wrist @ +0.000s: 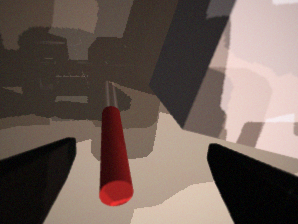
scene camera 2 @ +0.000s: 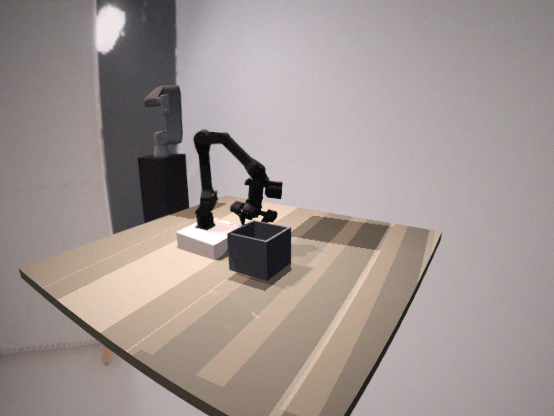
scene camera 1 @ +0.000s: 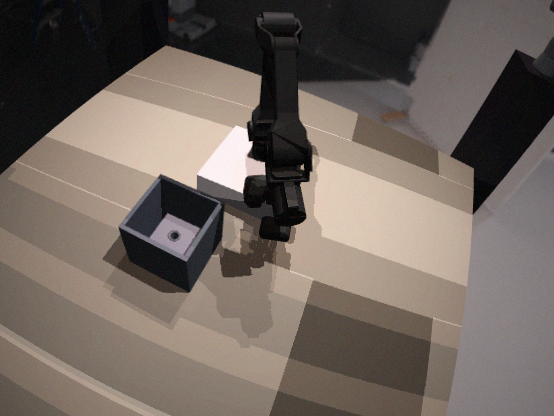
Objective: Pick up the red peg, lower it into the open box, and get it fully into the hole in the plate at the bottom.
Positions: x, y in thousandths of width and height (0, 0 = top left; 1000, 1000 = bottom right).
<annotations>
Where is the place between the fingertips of the gripper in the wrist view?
482, 663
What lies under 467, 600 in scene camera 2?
A dark box.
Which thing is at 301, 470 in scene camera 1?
A dark box.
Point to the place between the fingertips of the gripper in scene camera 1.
At 506, 520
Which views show the red peg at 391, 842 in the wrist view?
The wrist view only.
</annotations>
